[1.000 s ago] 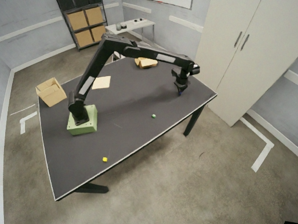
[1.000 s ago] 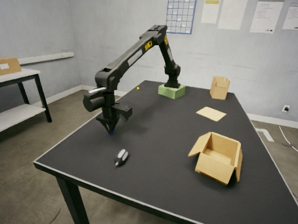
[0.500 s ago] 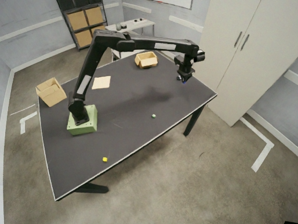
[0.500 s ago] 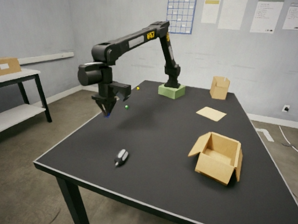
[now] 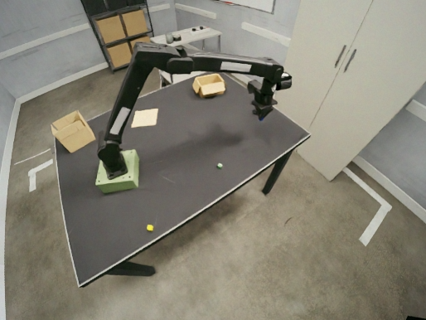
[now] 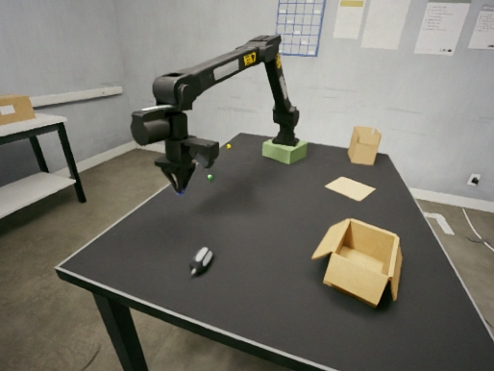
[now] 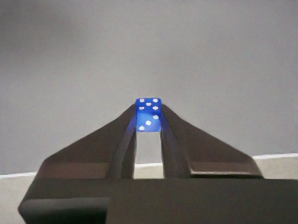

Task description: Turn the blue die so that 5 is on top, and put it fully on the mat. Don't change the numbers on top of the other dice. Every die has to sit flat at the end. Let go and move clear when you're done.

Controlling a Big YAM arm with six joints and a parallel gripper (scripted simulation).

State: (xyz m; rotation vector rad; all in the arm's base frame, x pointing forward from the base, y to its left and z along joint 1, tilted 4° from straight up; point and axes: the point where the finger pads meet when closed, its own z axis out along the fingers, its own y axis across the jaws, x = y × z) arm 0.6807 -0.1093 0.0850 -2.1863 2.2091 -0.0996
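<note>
Now: the tan mat 480 mm behind my hand, 440 mm to the left of it and 110 mm below it. Round my hand: grey-white object: 120 mm ahead, 140 mm to the left, 100 mm below; then blue die: 10 mm below; then green die: 280 mm behind, 80 mm to the right, 100 mm below.
</note>
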